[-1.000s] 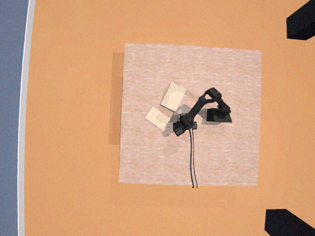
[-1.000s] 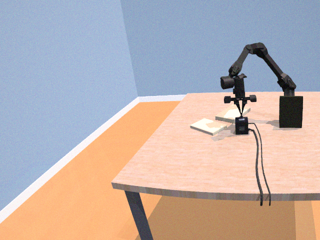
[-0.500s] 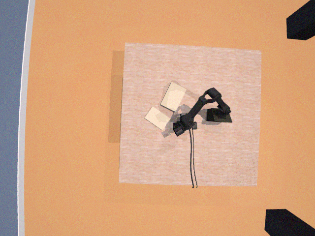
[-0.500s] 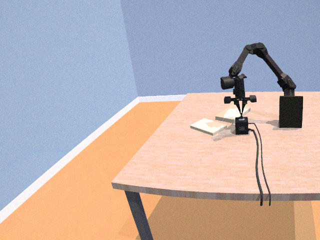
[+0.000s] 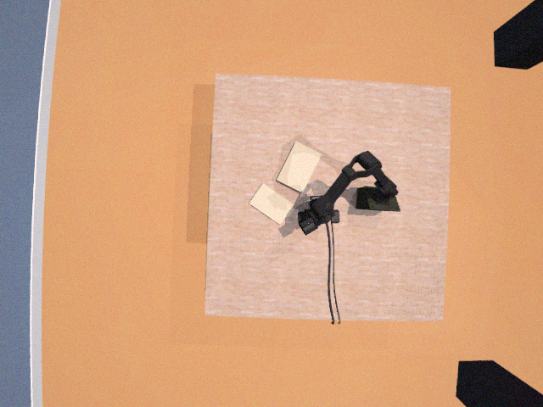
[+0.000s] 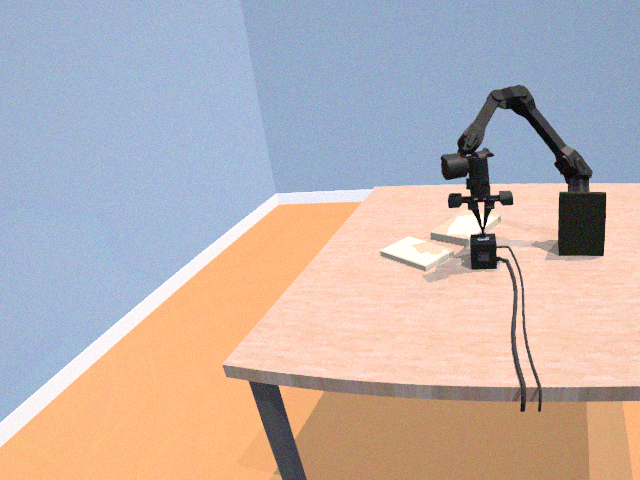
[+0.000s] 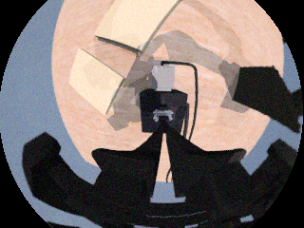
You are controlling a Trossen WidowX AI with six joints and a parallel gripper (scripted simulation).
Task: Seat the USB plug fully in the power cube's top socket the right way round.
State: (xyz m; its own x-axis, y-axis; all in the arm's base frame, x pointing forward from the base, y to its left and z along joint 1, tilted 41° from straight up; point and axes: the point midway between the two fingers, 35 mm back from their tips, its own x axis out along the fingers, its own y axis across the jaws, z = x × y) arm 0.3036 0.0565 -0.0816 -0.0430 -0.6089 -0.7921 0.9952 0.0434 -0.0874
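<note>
Now: the USB plug 20 mm below my gripper tip.
</note>
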